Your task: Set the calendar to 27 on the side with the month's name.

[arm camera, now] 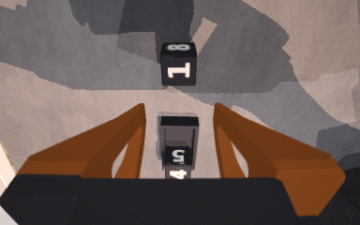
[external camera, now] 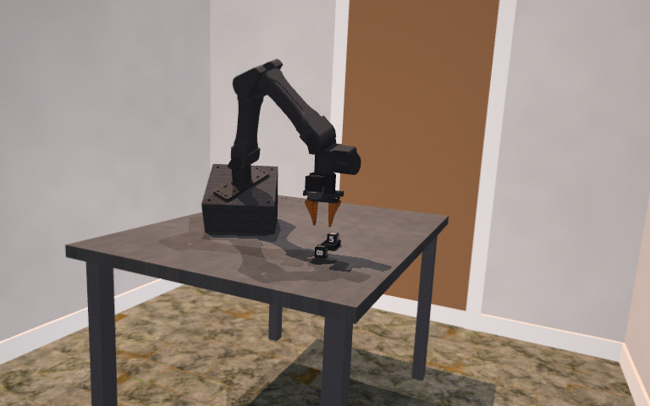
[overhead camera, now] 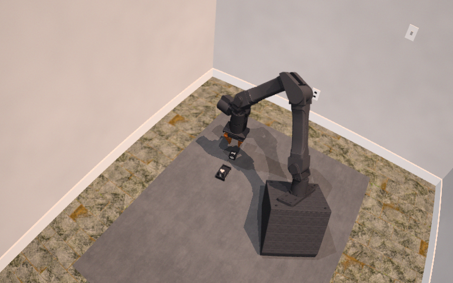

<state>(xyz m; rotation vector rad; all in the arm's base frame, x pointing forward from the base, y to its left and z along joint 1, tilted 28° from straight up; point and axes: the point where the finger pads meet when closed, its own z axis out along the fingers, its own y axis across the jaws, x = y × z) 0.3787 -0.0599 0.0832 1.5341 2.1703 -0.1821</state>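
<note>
Right now my hand is 8 cm above the black digit cube. From my hand the other things lie so: black tray: 10 cm to the left, 9 cm below, 3 cm behind; black cube: 12 cm to the left, 7 cm below, 3 cm behind.
</note>
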